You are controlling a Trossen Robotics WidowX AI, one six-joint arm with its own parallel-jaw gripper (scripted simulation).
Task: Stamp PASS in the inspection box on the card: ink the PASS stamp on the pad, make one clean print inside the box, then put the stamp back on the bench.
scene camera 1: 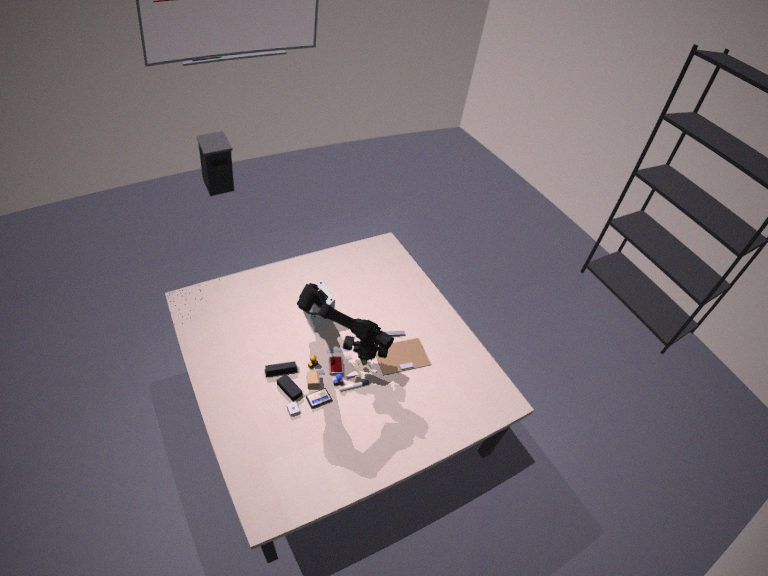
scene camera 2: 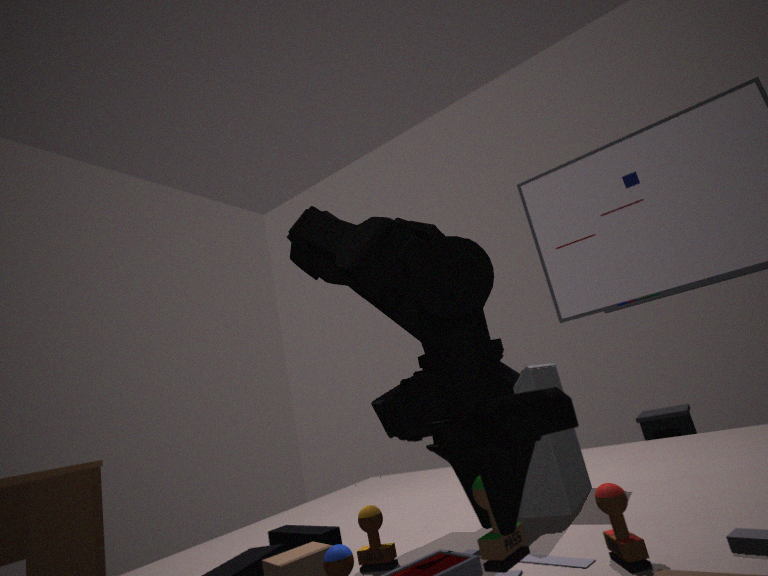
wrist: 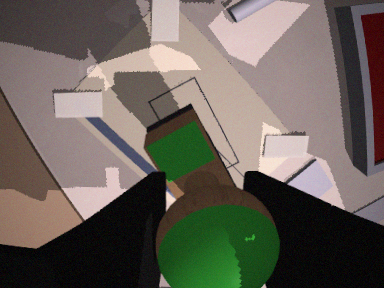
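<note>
You can find my gripper (scene camera 2: 498, 530) in scene camera 2, and the wrist view has my gripper (wrist: 204, 185) as well. There's a red-knobbed stamp (scene camera 2: 611, 499), but in the wrist view the red-knobbed stamp is out of frame. I also see a yellow-knobbed stamp (scene camera 2: 370, 518), and in the wrist view the yellow-knobbed stamp is out of frame too. And there's a brown board (scene camera 1: 405, 355).
</note>
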